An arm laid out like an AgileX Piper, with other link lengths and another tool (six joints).
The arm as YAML. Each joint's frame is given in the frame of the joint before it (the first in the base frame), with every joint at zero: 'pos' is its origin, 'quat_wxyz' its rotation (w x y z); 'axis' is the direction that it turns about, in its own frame. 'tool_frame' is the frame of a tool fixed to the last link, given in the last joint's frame.
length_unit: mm
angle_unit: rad
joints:
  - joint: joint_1
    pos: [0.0, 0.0, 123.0]
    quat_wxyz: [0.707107, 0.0, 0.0, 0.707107]
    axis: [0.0, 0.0, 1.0]
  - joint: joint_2
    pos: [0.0, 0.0, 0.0]
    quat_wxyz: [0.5, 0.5, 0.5, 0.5]
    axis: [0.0, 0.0, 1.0]
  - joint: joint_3
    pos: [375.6, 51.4, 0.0]
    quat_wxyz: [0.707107, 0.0, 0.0, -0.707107]
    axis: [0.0, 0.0, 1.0]
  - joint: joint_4
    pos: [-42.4, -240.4, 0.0]
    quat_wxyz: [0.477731, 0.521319, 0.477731, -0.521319]
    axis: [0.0, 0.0, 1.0]
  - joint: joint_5
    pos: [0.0, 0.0, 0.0]
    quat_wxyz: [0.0, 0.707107, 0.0, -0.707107]
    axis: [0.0, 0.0, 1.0]
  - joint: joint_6
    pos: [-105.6, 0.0, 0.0]
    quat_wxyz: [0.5, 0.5, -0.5, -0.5]
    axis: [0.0, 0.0, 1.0]
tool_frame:
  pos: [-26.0, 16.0, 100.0]
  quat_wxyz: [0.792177, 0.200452, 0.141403, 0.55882]
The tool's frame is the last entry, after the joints.
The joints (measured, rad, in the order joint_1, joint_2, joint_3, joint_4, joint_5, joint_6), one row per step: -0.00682 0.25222 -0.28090 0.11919 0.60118 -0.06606; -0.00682 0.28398 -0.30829 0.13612 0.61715 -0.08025; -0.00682 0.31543 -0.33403 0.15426 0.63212 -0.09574; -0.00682 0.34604 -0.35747 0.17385 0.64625 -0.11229; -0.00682 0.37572 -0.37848 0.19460 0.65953 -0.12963; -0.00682 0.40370 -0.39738 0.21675 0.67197 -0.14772; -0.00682 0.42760 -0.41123 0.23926 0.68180 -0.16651; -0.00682 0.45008 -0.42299 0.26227 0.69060 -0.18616; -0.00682 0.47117 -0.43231 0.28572 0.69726 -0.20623; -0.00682 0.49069 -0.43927 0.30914 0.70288 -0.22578; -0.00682 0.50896 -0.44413 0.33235 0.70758 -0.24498; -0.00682 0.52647 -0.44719 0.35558 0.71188 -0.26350
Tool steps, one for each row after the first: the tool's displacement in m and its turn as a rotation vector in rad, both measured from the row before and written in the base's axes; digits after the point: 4 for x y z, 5 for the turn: 0.0032 0.0023 0.0065 0.00424 0.01915 0.01062; 0.0035 0.0025 0.0059 0.00447 0.01918 0.01167; 0.0036 0.0028 0.0051 0.00518 0.01946 0.01263; 0.0036 0.0030 0.0043 0.00588 0.01976 0.01339; 0.0035 0.0032 0.0038 0.00687 0.01893 0.01411; 0.0030 0.0032 0.0025 0.00692 0.01692 0.01424; 0.0029 0.0033 0.0020 0.00697 0.01611 0.01472; 0.0028 0.0033 0.0015 0.00734 0.01466 0.01457; 0.0026 0.0032 0.0009 0.00798 0.01419 0.01403; 0.0024 0.0031 0.0004 0.00829 0.01389 0.01354; 0.0022 0.0031 -0.0002 0.00908 0.01437 0.01295
